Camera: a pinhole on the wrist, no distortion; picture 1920 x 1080 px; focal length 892.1 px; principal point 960.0 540.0 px. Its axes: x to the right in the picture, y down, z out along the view. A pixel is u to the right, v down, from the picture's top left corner.
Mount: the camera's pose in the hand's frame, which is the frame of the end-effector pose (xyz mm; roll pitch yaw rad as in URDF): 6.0 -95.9 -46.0 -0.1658 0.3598 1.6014
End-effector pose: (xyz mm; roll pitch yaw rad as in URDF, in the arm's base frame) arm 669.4 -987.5 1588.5 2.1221 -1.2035 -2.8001
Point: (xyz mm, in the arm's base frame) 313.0 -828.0 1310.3
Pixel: 493.3 737.2
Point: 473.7 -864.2 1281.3
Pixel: 633.7 1033.8
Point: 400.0 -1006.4 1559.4
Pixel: 166.6 105.8
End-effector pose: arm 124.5 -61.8 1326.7 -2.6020 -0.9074 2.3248
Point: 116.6 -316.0 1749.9
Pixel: behind the camera
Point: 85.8 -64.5 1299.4
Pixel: 1344.3 465.1
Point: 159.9 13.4 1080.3
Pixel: 1590.7 986.8
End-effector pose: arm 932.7 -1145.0 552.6 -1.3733 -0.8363 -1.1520
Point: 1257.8 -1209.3 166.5
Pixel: 1852.5 702.4
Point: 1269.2 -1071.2 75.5
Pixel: 1641.9 912.2
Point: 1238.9 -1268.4 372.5
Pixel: 1820.1 304.3
